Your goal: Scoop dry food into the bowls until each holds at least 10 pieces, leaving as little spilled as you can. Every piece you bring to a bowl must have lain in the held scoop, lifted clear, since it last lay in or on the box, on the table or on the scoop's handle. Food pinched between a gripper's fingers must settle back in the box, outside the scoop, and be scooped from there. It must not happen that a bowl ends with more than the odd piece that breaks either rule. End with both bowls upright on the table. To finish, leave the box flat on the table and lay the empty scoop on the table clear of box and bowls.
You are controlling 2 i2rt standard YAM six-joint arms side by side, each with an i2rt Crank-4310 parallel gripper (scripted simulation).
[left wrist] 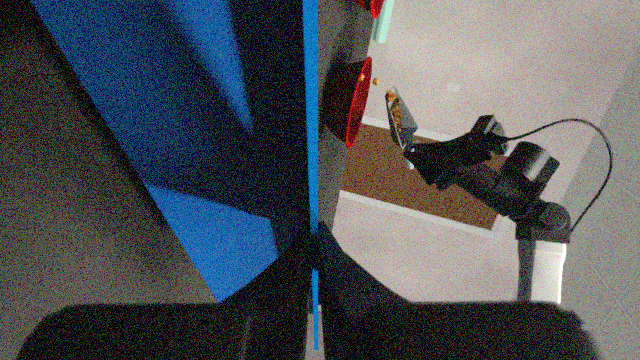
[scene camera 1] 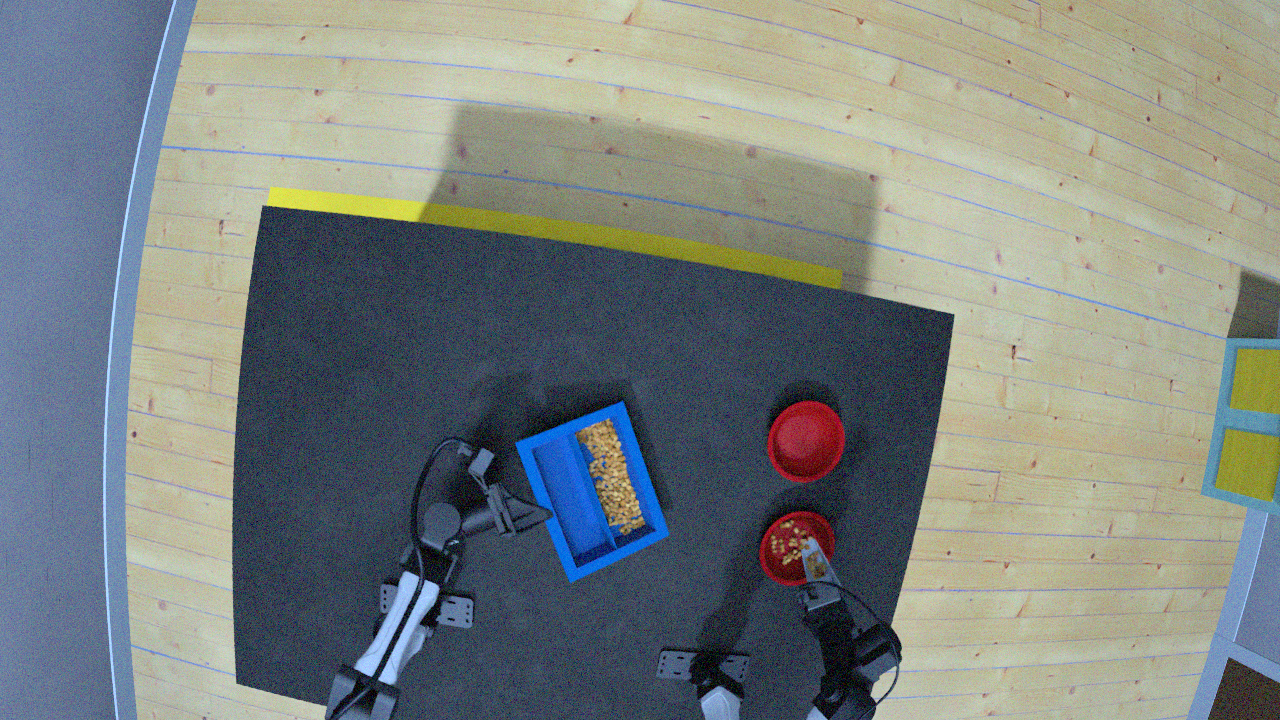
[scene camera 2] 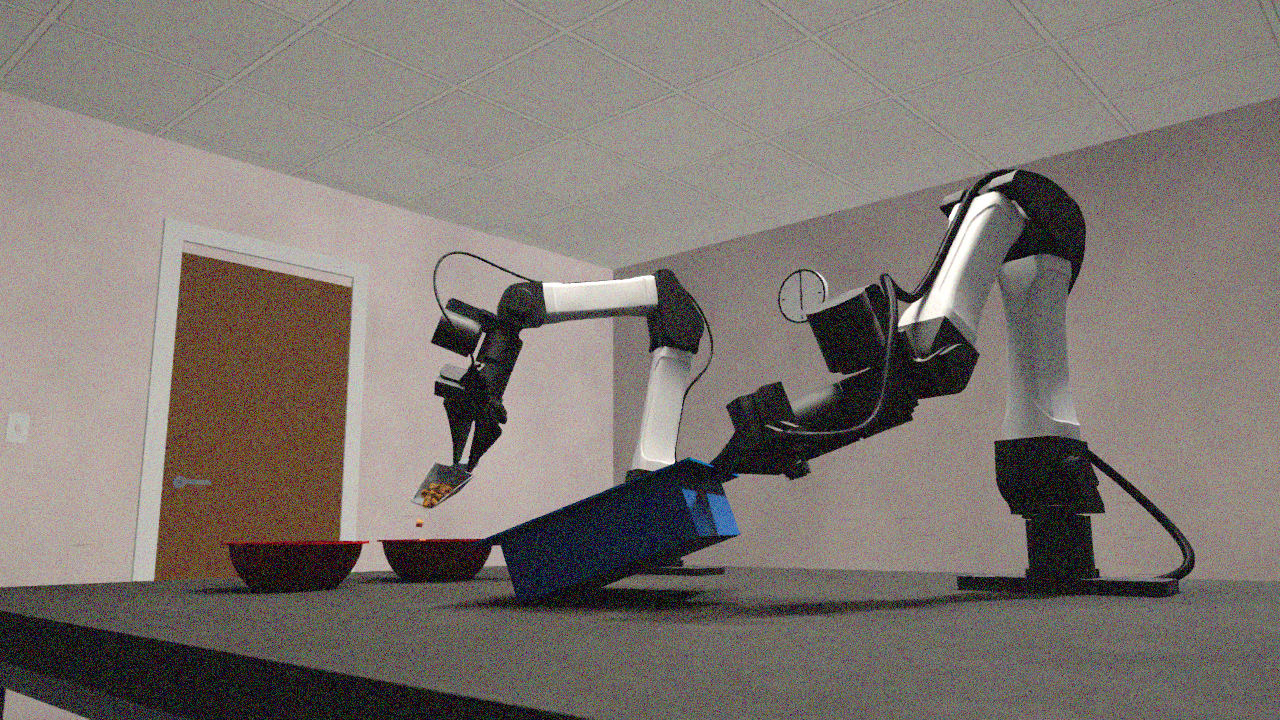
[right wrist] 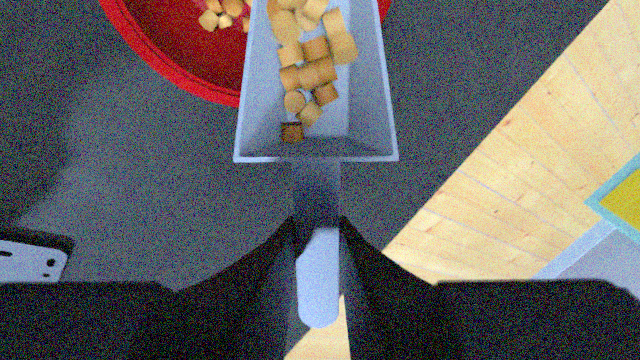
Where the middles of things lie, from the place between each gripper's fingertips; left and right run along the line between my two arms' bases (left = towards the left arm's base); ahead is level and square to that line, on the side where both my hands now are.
Right now my left hand (scene camera 2: 702, 474) is 70 mm to the left of the blue box (scene camera 2: 671, 512), 50 mm short of it and 50 mm above it.
The blue box is 10 cm ahead of my right hand, 49 cm to the left of it and 9 cm below it.
